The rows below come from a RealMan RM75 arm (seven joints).
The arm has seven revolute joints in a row. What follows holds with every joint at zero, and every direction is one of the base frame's.
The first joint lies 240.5 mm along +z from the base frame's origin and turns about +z.
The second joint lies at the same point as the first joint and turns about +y.
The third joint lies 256 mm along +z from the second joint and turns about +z.
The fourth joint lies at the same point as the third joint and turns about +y.
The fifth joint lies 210 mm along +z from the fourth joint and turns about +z.
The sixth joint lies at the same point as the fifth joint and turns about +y.
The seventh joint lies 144 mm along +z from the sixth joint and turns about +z.
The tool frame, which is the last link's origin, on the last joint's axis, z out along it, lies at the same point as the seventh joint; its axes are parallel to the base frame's.
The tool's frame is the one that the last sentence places.
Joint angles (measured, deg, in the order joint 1, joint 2, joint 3, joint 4, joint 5, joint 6, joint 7), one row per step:
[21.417, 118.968, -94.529, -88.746, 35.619, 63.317, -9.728]
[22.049, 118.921, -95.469, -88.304, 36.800, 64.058, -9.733]
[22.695, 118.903, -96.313, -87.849, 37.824, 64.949, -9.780]
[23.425, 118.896, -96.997, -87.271, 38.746, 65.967, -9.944]
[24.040, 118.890, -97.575, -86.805, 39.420, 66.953, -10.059]
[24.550, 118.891, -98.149, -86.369, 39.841, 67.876, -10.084]
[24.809, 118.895, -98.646, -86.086, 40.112, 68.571, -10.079]
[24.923, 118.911, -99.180, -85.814, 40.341, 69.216, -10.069]
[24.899, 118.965, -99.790, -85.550, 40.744, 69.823, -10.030]
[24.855, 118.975, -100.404, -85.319, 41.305, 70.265, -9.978]
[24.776, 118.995, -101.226, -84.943, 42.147, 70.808, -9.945]
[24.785, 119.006, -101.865, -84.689, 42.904, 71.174, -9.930]
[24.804, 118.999, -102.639, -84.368, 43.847, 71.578, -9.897]
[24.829, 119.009, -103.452, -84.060, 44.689, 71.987, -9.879]
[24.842, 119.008, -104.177, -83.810, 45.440, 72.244, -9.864]
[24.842, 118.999, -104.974, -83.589, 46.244, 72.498, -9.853]
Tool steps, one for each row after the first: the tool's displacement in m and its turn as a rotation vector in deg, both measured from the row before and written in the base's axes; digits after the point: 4 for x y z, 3 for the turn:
[-0.0041, -0.0031, -0.0062, -1.997, 0.332, 0.291]
[-0.0035, -0.0032, -0.0058, -2.009, 0.127, 0.232]
[-0.0028, -0.0029, -0.0053, -2.020, -0.074, 0.197]
[-0.0020, -0.0027, -0.0043, -1.752, -0.219, 0.133]
[-0.0011, -0.0027, -0.0039, -1.561, -0.388, 0.033]
[-0.0003, -0.0025, -0.0029, -1.184, -0.343, -0.044]
[0.0005, -0.0029, -0.0030, -1.152, -0.364, -0.140]
[0.0006, -0.0037, -0.0035, -1.261, -0.180, -0.277]
[0.0003, -0.0035, -0.0032, -1.163, 0.005, -0.252]
[0.0005, -0.0048, -0.0044, -1.589, 0.072, -0.386]
[-0.0004, -0.0036, -0.0033, -1.219, 0.174, -0.194]
[-0.0004, -0.0043, -0.0039, -1.448, 0.223, -0.251]
[-0.0004, -0.0044, -0.0039, -1.445, 0.125, -0.184]
[-0.0005, -0.0037, -0.0033, -1.186, 0.157, -0.127]
[-0.0006, -0.0041, -0.0034, -1.251, 0.175, -0.096]

